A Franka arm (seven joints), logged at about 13 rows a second.
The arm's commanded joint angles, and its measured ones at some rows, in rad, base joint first. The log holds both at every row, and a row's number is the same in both.
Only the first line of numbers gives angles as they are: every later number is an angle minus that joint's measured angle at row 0.
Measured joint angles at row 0: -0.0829, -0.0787, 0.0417, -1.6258, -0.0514, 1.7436, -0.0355
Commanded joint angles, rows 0 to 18: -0.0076, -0.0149, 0.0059, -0.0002, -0.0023, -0.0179, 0.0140; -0.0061, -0.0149, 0.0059, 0.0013, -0.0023, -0.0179, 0.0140; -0.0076, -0.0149, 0.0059, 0.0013, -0.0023, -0.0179, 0.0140; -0.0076, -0.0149, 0.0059, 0.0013, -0.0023, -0.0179, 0.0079; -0.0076, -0.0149, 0.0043, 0.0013, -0.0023, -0.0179, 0.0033; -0.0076, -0.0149, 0.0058, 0.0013, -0.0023, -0.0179, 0.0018; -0.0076, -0.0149, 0.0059, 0.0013, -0.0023, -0.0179, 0.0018; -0.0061, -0.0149, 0.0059, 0.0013, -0.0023, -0.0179, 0.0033; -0.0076, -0.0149, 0.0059, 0.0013, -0.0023, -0.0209, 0.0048; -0.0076, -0.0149, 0.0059, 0.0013, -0.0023, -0.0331, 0.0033; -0.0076, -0.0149, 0.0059, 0.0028, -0.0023, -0.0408, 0.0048; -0.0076, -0.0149, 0.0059, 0.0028, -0.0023, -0.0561, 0.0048; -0.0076, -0.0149, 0.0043, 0.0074, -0.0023, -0.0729, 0.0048; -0.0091, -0.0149, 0.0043, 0.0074, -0.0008, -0.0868, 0.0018; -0.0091, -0.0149, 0.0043, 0.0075, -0.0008, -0.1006, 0.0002; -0.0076, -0.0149, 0.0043, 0.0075, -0.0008, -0.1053, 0.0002; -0.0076, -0.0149, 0.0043, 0.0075, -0.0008, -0.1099, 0.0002; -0.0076, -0.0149, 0.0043, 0.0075, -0.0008, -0.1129, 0.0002; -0.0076, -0.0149, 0.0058, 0.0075, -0.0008, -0.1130, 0.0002
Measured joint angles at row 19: -0.0009, -0.0001, -0.0001, 0.0017, 0.0000, -0.0891, -0.0001
